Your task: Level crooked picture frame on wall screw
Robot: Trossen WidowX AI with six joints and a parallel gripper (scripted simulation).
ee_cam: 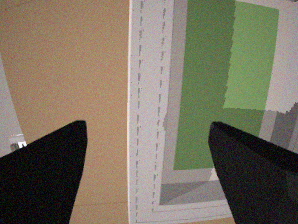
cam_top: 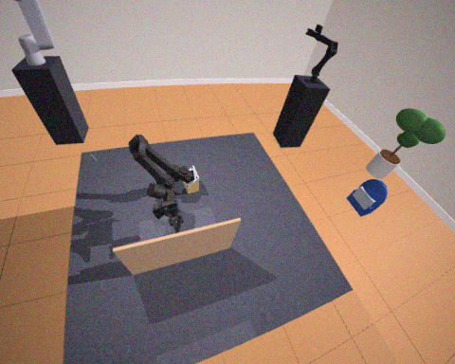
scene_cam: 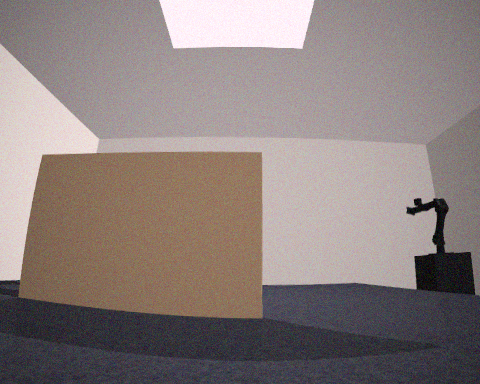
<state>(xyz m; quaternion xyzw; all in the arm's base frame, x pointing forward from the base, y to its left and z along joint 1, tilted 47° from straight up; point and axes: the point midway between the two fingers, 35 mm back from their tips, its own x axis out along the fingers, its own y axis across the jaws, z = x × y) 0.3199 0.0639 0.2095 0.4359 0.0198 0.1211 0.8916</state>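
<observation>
Now: gripper tip 5 cm short of the picture frame, 1 cm to the right of it and 5 cm above it. Also, from my gripper tip: tan wall panel: 5 cm ahead, 2 cm to the left, 6 cm below.
</observation>
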